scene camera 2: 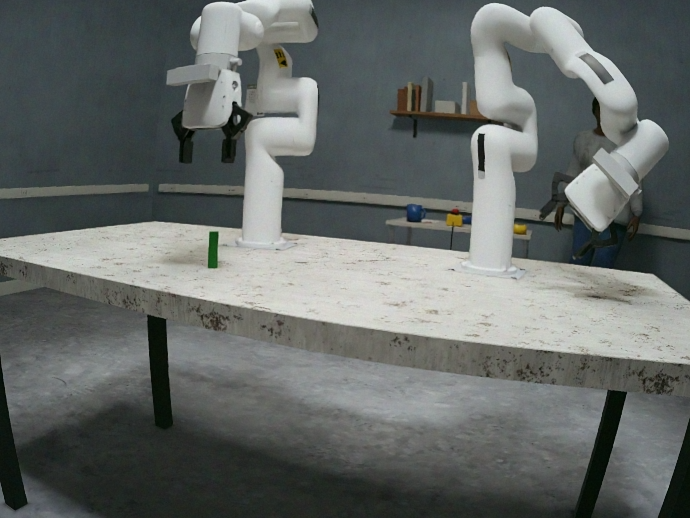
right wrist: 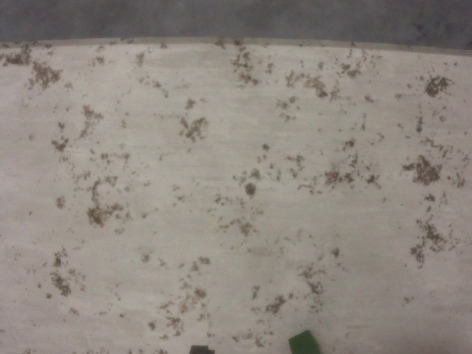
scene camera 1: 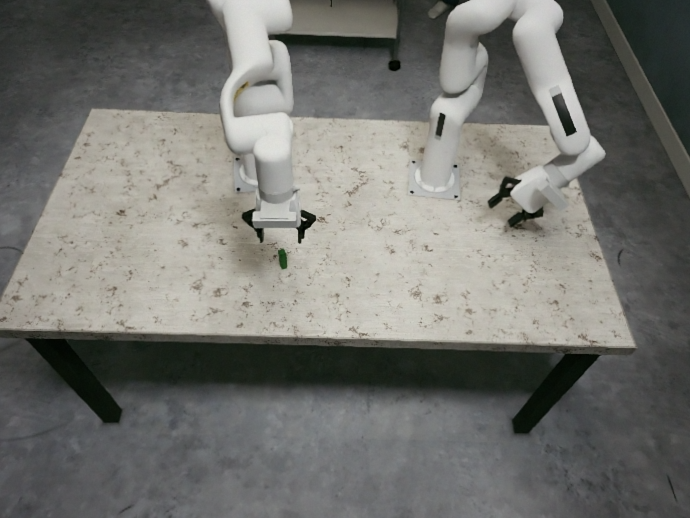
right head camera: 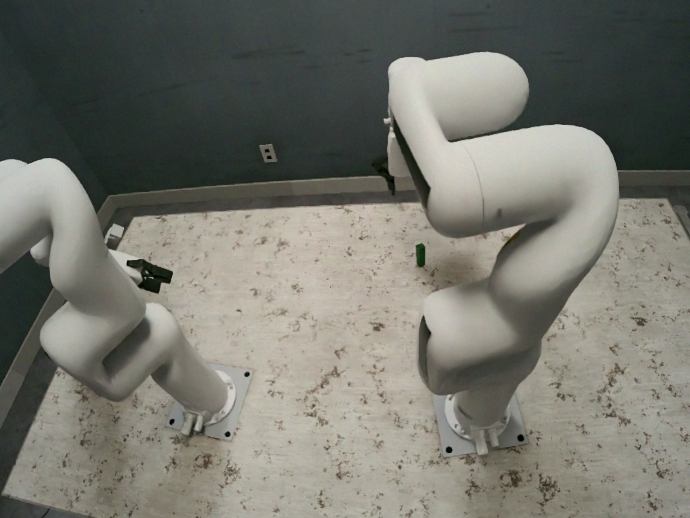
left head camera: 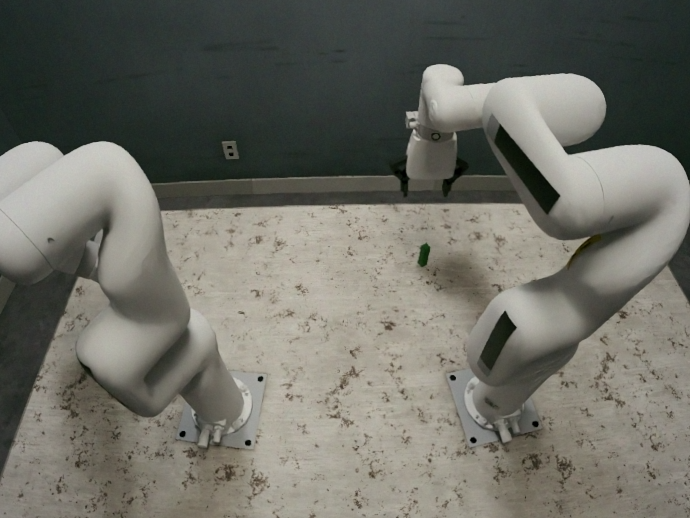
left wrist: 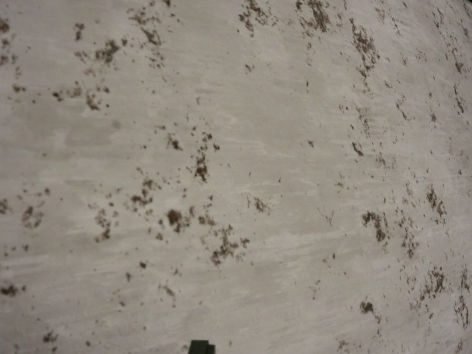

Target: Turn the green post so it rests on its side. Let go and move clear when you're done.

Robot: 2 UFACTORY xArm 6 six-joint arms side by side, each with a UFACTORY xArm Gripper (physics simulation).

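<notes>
The green post (left head camera: 423, 255) (right head camera: 420, 255) (scene camera 1: 283, 259) (scene camera 2: 212, 249) stands upright on the table (scene camera 1: 362, 312). The top of the post also shows at the bottom edge of the right wrist view (right wrist: 304, 343). My right gripper (left head camera: 425, 194) (scene camera 1: 280, 239) (scene camera 2: 206, 160) is open and empty and points down, high above the table and the post. My left gripper (scene camera 1: 500, 214) is open and empty over the far side of the table, at the right of scene camera 1, well away from the post.
The left arm's base (scene camera 1: 434, 178) and the right arm's base (scene camera 2: 263, 240) are bolted to the table. A wall shelf (scene camera 2: 440, 114) with books, a low bench (scene camera 2: 434, 224) with a blue mug (scene camera 2: 414, 212), and a person (scene camera 2: 590, 150) are beyond the table.
</notes>
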